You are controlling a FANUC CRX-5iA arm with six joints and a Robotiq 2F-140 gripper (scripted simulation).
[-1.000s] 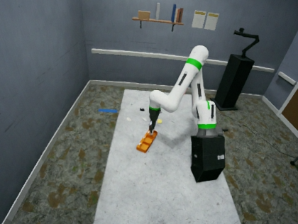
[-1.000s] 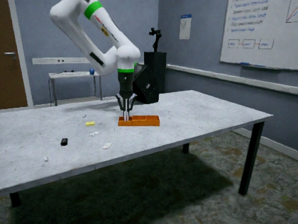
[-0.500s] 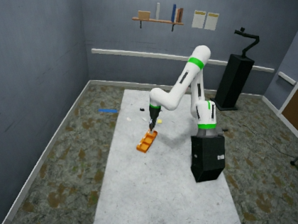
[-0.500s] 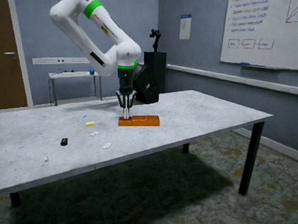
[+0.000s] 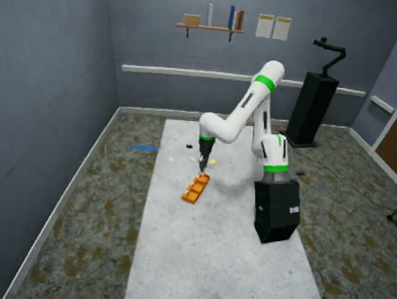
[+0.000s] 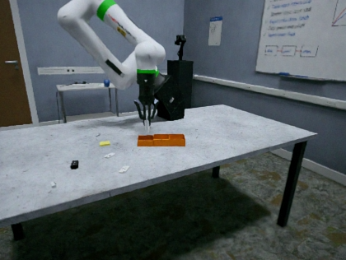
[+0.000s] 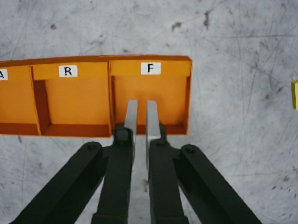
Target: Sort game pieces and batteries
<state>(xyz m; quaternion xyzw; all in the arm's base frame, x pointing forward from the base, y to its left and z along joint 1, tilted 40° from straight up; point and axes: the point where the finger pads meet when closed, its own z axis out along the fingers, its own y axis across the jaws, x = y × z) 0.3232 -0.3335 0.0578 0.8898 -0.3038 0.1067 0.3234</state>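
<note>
Right now my hand is 80 mm above the orange bin block, 60 mm to the right of it and 40 mm short of it. From my hand the other things lie so: white domino (240 mm to the right, 180 mm ahead, 100 mm below); then yellow flat piece (190 mm to the right, 120 mm behind, 100 mm below); then black battery (380 mm to the right, 90 mm below, 10 mm ahead).
</note>
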